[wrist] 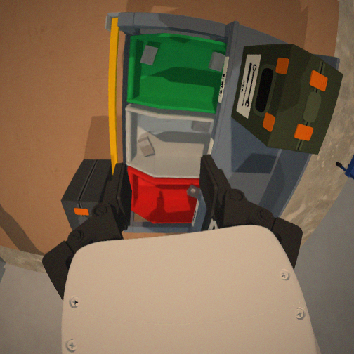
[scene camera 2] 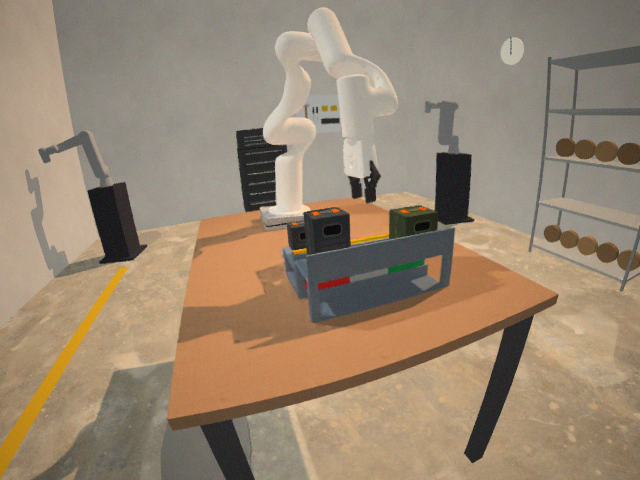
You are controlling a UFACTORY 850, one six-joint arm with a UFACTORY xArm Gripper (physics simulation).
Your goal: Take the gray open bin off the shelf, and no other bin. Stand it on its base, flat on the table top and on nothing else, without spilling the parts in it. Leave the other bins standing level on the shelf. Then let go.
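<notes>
The gray open bin [scene camera 2: 369, 274] [wrist: 170, 127] stands in the middle of the row on the shelf [scene camera 2: 382, 253] [wrist: 175, 21], with small gray parts in it. The green bin [scene camera 2: 405, 266] [wrist: 172, 95] is on one side of it and the red bin [scene camera 2: 333, 283] [wrist: 162, 202] on the other; both also hold gray parts. My gripper [scene camera 2: 362, 198] [wrist: 164, 173] is open and empty, high above the shelf and pointing down. In the wrist view its fingertips appear on either side of the row, near where the gray and red bins meet. The fingers and gripper body hide part of the red end.
A yellow bar [scene camera 2: 369, 239] [wrist: 114, 90] runs along the shelf's robot side. An olive case [scene camera 2: 413, 223] [wrist: 280, 100] and a tall black case [scene camera 2: 327, 232] stand at the shelf's upper camera side. A smaller black case [scene camera 2: 296, 236] [wrist: 87, 187] stands beyond the bar. The table top [scene camera 2: 248, 361] surrounds the shelf.
</notes>
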